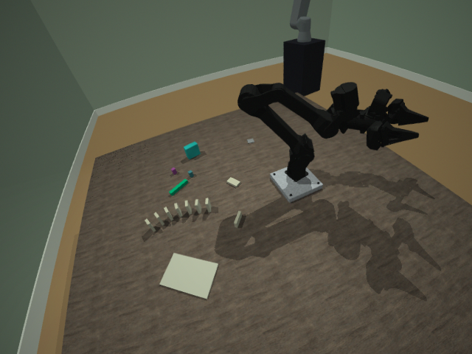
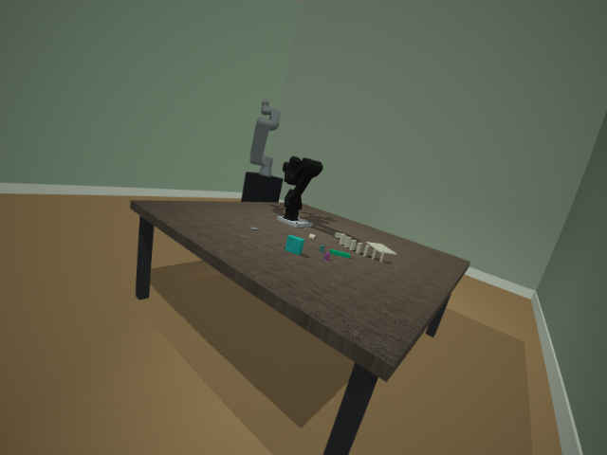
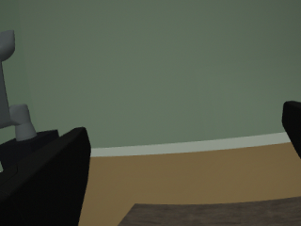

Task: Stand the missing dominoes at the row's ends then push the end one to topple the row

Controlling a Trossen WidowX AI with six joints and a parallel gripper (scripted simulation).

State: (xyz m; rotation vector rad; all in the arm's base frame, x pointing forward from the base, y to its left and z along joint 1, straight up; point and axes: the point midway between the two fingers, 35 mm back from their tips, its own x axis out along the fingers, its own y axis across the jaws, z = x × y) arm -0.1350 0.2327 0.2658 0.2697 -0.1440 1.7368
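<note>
My gripper tip is now 470 mm short of the small teal block, 540 mm to the left of it and 280 mm above it. Round my gripper tip: flat cream sheet (630 mm ahead, 160 mm to the right, 290 mm below); then green bar (540 mm ahead, 500 mm to the right, 290 mm below); then small grey piece (140 mm ahead, 580 mm to the right, 290 mm below).
</note>
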